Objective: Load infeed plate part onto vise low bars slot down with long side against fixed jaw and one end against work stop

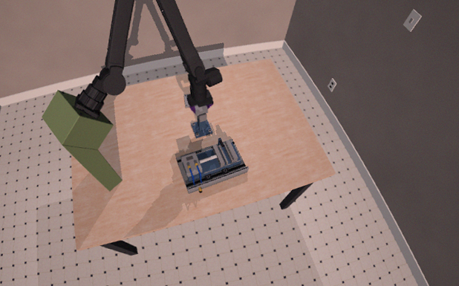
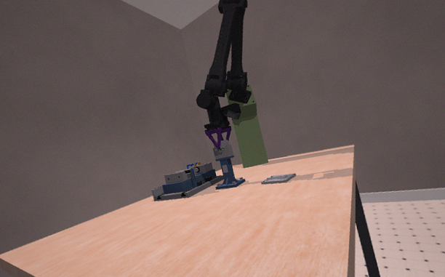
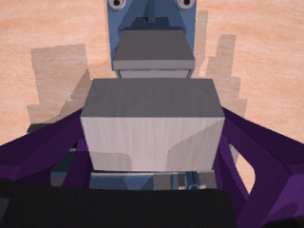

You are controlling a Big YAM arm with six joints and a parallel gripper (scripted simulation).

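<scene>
My hand is 16 cm to the left of the fixed jaw, 16 cm short of it and 9 cm above it. The rest, counted from my hand: work stop rod: 13 cm to the right, 12 cm ahead, 7 cm below; then moving jaw: 19 cm to the right, 11 cm ahead, 9 cm below; then part: 1 cm below.
</scene>
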